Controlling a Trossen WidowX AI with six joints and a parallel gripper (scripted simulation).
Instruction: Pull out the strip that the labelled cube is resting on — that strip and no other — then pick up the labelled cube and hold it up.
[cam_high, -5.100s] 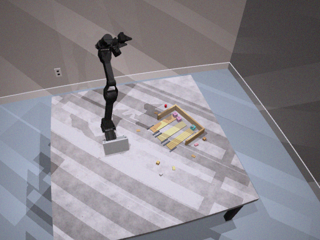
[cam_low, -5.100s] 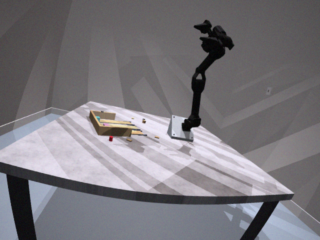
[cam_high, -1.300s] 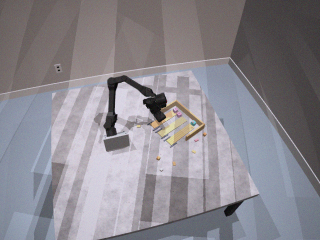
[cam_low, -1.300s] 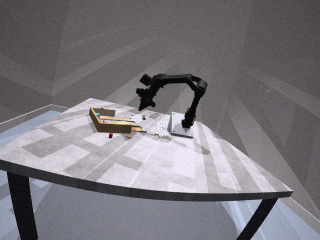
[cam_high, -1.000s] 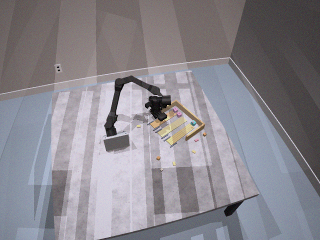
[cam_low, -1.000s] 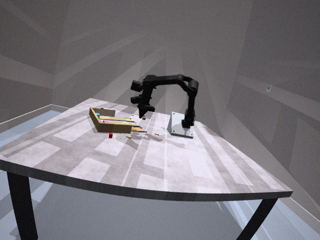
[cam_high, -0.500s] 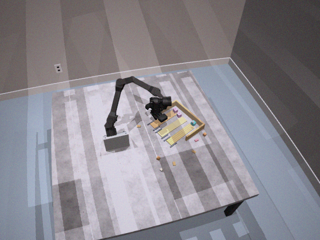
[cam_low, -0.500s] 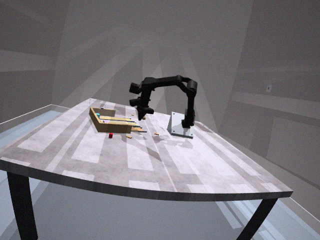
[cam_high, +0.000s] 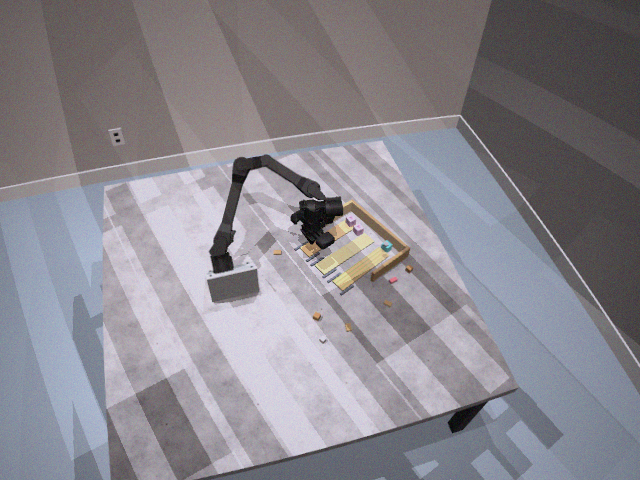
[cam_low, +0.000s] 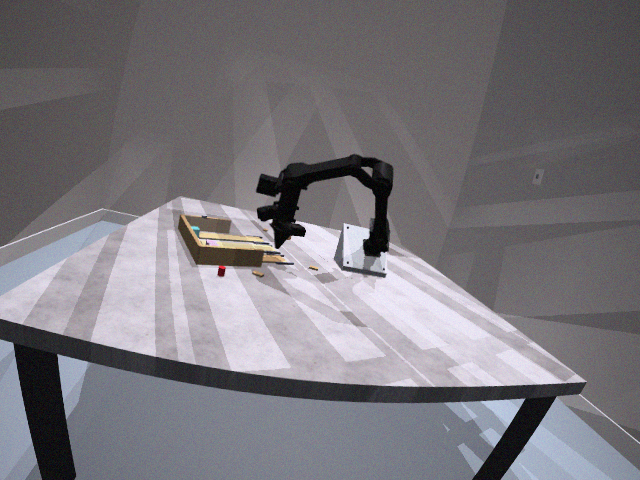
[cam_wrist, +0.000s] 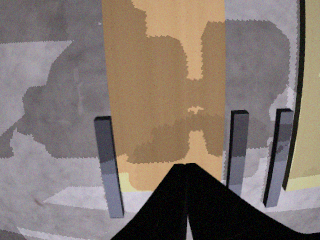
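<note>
Now: gripper tip 9 cm short of the orange-brown strip, 3 cm to the right of it and 3 cm above it. Also, from my gripper tip: red cylinder 19 cm to the left, 17 cm ahead, 3 cm below.
</note>
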